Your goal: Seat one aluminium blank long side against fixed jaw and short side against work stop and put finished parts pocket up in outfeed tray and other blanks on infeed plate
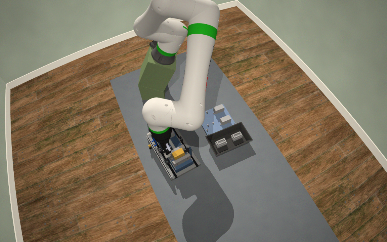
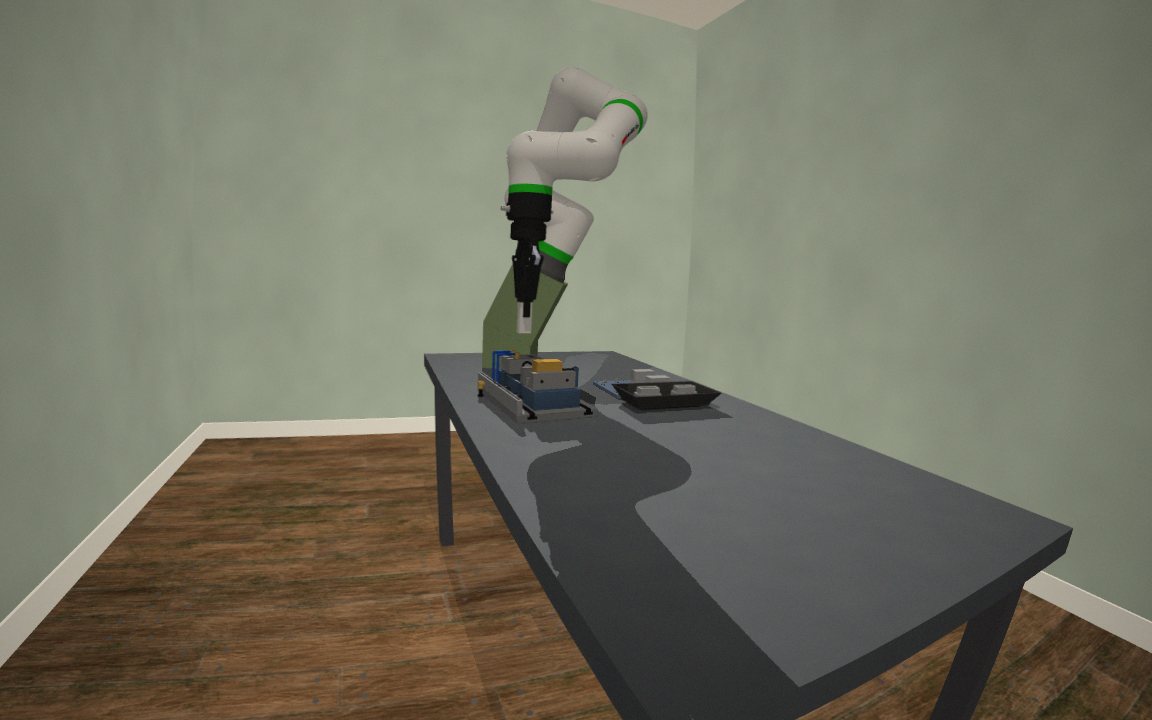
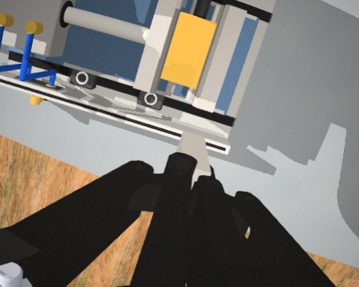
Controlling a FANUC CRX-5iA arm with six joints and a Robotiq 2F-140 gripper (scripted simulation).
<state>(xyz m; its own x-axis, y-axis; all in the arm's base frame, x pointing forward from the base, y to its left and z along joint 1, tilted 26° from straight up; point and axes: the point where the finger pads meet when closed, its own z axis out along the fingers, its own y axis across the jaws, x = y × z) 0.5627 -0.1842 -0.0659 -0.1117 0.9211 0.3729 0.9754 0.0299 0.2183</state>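
My hand is 12 cm above the brass blank, 6 cm to the right of it and 3 cm past it. Round my hand: fixed jaw: 14 cm below, 7 cm to the left; then work stop rod: 12 cm below, 11 cm to the left, 3 cm behind; then moving jaw: 14 cm below, 6 cm to the left, 6 cm behind.
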